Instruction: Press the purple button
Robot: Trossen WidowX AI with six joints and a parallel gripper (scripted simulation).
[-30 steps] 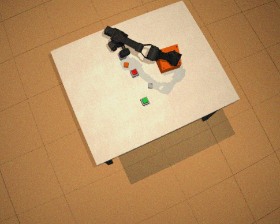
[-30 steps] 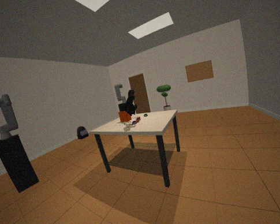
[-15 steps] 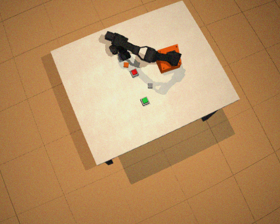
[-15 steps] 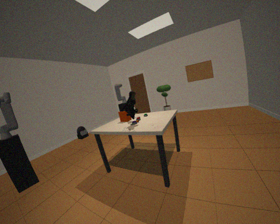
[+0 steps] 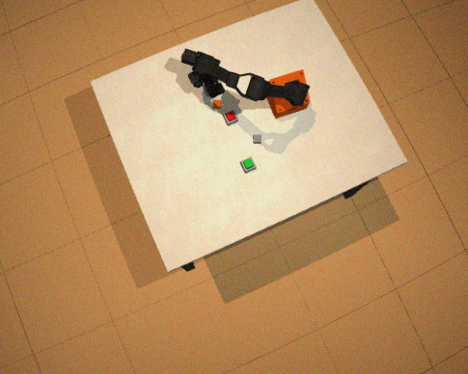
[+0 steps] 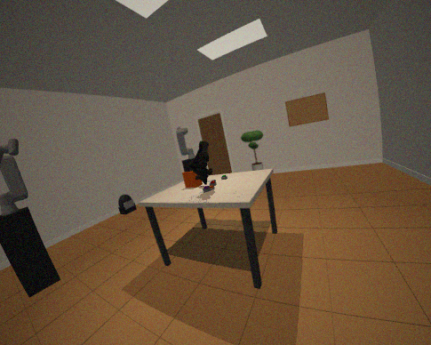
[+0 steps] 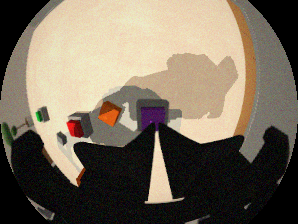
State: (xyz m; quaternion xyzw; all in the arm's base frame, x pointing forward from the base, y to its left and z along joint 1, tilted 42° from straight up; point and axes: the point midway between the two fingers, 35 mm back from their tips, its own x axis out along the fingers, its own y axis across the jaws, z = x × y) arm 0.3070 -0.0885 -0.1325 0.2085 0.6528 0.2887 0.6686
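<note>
Right now the purple button is 30 mm below my gripper tip. From my gripper tip the other things lie so: orange block: 10 mm behind, 80 mm to the left, 50 mm below; grey block: 120 mm behind, 280 mm to the left, 50 mm below; red button: 40 mm behind, 160 mm to the left, 30 mm below.
</note>
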